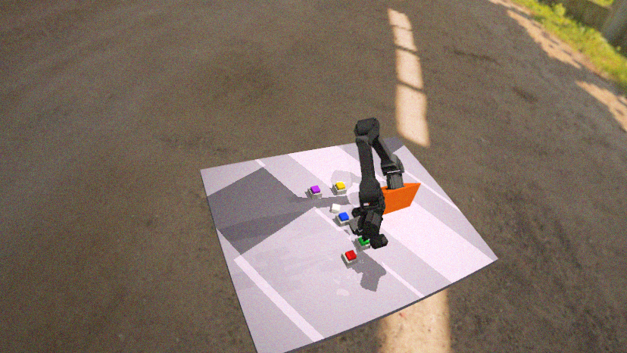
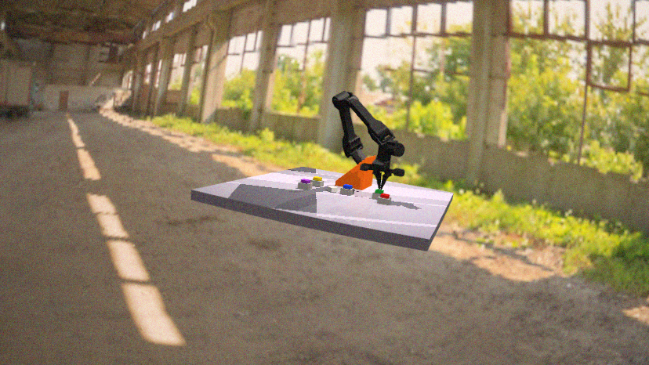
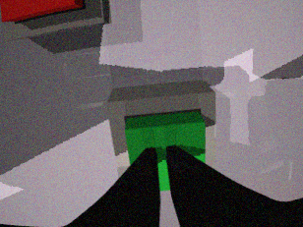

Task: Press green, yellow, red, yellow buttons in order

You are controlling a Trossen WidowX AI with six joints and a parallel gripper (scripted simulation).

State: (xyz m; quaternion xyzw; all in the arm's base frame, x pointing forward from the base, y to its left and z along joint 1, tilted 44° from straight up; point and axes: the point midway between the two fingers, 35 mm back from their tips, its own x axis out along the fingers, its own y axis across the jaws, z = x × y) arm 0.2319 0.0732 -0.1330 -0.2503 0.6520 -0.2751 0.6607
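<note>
My gripper tip is 10 mm above the green button. Round my gripper tip: yellow button 60 mm behind, 300 mm to the right, 10 mm below; then red button 80 mm ahead, 40 mm to the left, 10 mm below; then blue button 10 mm ahead, 140 mm to the right, 10 mm below.
</note>
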